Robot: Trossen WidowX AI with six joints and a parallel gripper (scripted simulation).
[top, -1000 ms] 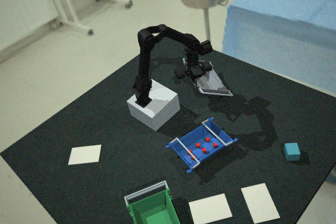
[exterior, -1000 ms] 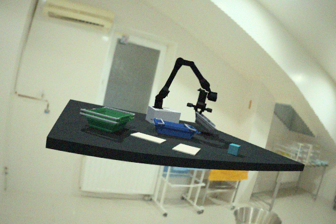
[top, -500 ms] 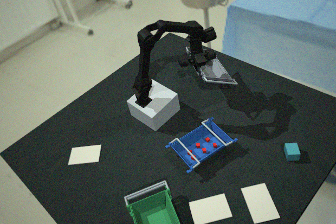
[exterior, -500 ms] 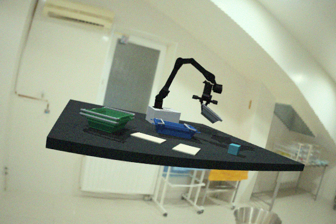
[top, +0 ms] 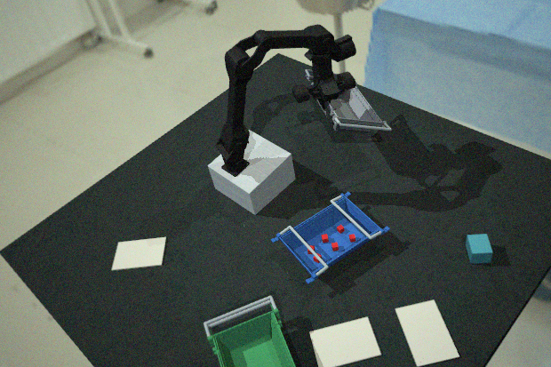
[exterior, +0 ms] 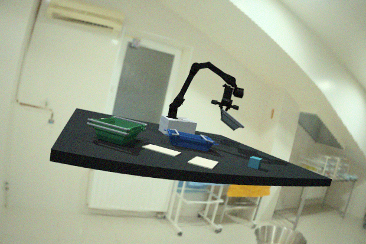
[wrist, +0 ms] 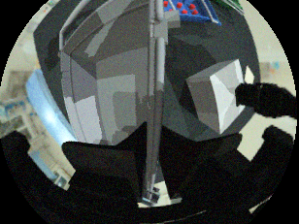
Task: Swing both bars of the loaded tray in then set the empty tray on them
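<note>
Right now my gripper tip is 4 cm short of the grey tray and 6 cm to the right of it. Round my gripper tip: teal block: 58 cm ahead, 9 cm to the right, 16 cm below.
</note>
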